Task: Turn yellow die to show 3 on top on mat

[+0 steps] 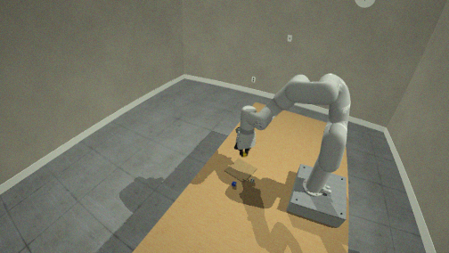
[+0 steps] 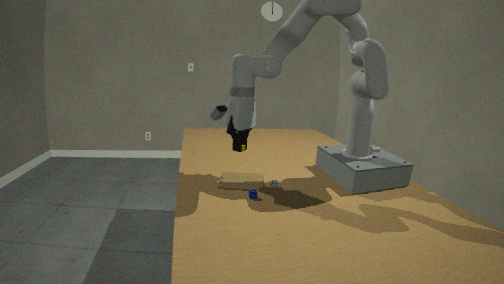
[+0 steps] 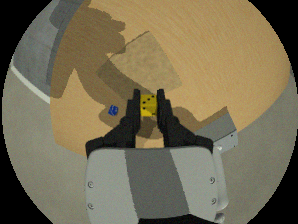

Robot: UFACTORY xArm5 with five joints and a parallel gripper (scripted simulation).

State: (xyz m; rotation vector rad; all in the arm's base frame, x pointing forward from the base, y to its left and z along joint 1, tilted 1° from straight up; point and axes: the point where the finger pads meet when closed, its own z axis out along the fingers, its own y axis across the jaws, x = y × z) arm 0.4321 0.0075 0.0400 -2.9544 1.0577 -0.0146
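Right now the tan mat is 10 mm behind my hand, 30 mm to the left of it and 120 mm below it. Round my hand: blue die: 30 mm behind, 150 mm to the left, 110 mm below; yellow die: 10 mm below; grey die: 110 mm behind, 70 mm to the left, 110 mm below.
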